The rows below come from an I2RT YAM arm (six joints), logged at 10 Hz.
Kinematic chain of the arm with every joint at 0, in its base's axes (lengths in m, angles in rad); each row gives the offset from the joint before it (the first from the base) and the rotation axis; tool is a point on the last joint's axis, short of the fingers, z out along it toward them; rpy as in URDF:
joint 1: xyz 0 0 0.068 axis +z
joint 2: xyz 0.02 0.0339 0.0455 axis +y
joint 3: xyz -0.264 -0.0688 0 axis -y
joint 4: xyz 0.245 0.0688 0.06 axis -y
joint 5: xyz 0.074 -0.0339 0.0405 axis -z
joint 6: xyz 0.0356 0 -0.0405 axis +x
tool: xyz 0 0 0 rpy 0 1.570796 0
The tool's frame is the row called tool.
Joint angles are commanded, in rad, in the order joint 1, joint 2, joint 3, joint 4, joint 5, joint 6. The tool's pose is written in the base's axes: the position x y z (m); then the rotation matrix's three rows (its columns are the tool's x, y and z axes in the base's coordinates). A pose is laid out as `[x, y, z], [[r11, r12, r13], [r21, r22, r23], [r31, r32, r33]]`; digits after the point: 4 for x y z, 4 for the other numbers.
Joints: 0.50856, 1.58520, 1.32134, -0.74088, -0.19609, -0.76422
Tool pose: [0.2887, 0.1689, 0.2796], [[-0.1386, -0.9208, 0.3646], [-0.8543, 0.2974, 0.4263], [-0.5010, -0.2524, -0.8278]]
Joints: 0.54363, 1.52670, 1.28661, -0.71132, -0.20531, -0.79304
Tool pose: [0.2734, 0.1737, 0.2886], [[-0.0560, -0.9229, 0.3810], [-0.8489, 0.2449, 0.4685], [-0.5256, -0.2971, -0.7971]]
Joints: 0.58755, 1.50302, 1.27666, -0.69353, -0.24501, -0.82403
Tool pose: [0.2616, 0.1846, 0.2940], [[0.0347, -0.9343, 0.3548], [-0.8323, 0.1695, 0.5277], [-0.5532, -0.3136, -0.7718]]
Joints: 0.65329, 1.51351, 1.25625, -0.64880, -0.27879, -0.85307
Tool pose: [0.2512, 0.2046, 0.2876], [[0.1307, -0.9438, 0.3037], [-0.8120, 0.0739, 0.5790], [-0.5689, -0.3222, -0.7567]]
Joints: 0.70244, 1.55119, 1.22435, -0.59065, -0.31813, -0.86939
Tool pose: [0.2459, 0.2228, 0.2700], [[0.1885, -0.9526, 0.2386], [-0.7911, -0.0034, 0.6117], [-0.5820, -0.3041, -0.7542]]
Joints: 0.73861, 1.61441, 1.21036, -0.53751, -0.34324, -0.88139
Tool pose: [0.2460, 0.2402, 0.2492], [[0.2220, -0.9577, 0.1832], [-0.7806, -0.0619, 0.6220], [-0.5843, -0.2811, -0.7613]]
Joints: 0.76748, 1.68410, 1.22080, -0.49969, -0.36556, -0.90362
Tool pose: [0.2481, 0.2571, 0.2320], [[0.2593, -0.9562, 0.1356], [-0.7693, -0.1196, 0.6276], [-0.5839, -0.2670, -0.7667]]
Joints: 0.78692, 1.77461, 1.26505, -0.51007, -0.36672, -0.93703
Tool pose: [0.2541, 0.2730, 0.2136], [[0.2834, -0.9547, 0.0912], [-0.7812, -0.1746, 0.5994], [-0.5563, -0.2411, -0.7953]]
